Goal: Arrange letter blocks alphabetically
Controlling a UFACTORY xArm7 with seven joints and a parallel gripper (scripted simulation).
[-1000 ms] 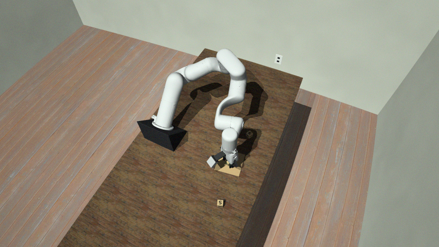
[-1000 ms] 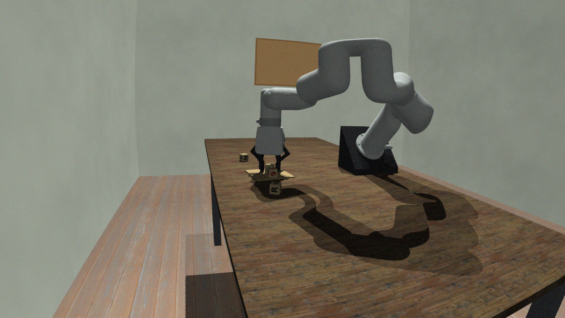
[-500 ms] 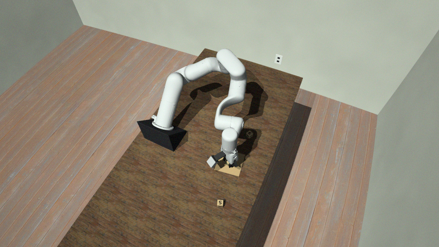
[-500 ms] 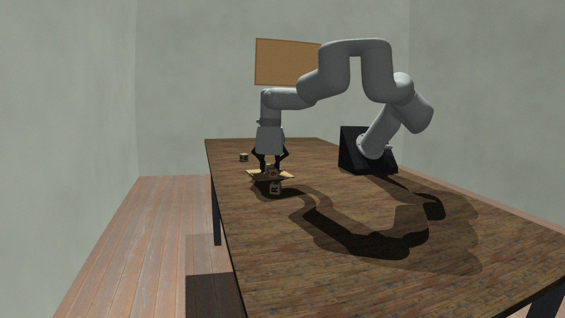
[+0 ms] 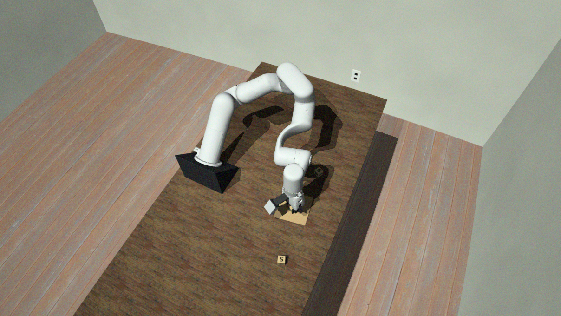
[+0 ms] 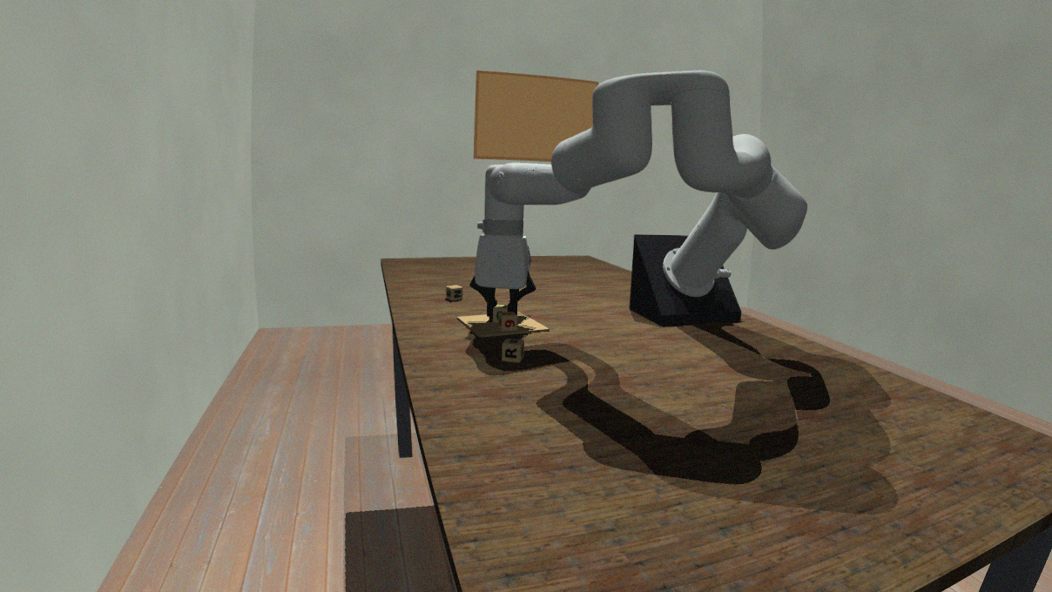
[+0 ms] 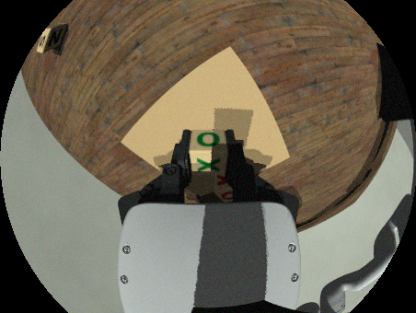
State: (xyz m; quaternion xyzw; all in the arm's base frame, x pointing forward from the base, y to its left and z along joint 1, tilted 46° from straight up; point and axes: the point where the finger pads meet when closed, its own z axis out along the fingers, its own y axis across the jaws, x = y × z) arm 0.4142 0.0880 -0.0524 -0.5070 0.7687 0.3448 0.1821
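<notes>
Right now the tan mat is 20 mm below my hand and 10 mm to the left of it. Round my hand: S block 230 mm to the right, 80 mm ahead, 10 mm below; then red-marked block 60 mm to the left, 10 mm below.
</notes>
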